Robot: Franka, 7 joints.
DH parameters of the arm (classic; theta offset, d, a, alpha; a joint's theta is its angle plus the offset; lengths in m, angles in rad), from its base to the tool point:
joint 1: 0 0.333 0 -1.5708
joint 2: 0 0 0 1.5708
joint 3: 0 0.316 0.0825 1.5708
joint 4: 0 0 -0.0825 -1.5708
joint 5: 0 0.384 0 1.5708
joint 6: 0 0 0.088 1.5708
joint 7: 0 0.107 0 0
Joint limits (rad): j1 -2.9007..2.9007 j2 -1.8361..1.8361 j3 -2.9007..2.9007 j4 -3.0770..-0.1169 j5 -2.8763..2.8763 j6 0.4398..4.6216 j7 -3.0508..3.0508
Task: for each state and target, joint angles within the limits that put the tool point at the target. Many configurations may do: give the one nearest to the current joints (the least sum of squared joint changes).
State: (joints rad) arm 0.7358 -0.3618 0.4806 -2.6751 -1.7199 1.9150 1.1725
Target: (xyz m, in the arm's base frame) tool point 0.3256 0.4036 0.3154
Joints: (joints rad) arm 0.6406 0.1017 0.3735 -2.3377 -1.7816 1.9708 1.1725
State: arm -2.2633 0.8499 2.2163 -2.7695 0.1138 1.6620 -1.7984
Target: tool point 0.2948 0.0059 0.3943
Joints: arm -2.3204 0.9104 2.2172 -2.6966 0.1161 1.6479 -1.7984
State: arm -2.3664 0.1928 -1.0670 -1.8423 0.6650 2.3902 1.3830
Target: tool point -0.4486 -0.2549 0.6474
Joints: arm -2.0290 -0.3173 -0.5611 -1.9680 0.6759 2.1855 1.3830
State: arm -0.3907 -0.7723 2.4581 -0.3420 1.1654 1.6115 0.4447
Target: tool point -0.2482 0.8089 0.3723
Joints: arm -1.0747 -1.2509 2.3651 -0.5137 1.2247 2.1598 0.4447
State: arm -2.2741 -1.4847 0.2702 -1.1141 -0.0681 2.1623 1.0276
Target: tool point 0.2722 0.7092 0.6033
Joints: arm -1.9001 -1.8361 0.0720 -0.8865 -0.0914 2.0531 1.0276
